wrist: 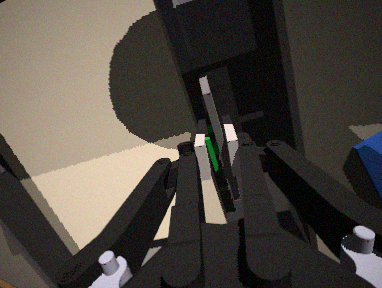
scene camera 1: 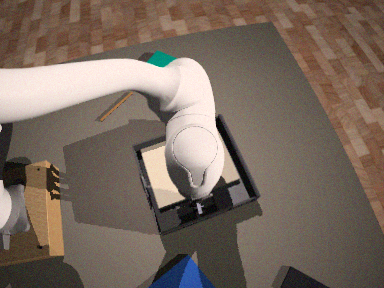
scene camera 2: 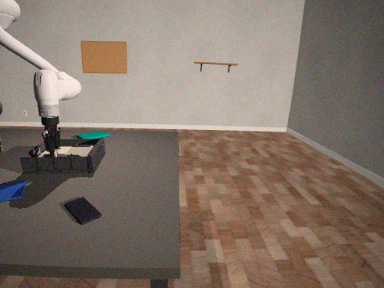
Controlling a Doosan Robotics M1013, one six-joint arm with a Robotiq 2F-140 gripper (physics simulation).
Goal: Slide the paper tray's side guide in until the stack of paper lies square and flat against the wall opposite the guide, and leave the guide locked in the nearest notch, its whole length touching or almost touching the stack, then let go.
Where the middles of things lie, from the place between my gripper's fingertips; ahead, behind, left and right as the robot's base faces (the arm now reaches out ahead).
My hand is 30 mm short of the dark paper tray (scene camera 1: 236, 194), 90 mm to the right of it and 20 mm below it. The rest, counted from my hand: cream paper stack (scene camera 1: 166, 194) 30 mm ahead, 130 mm to the left.
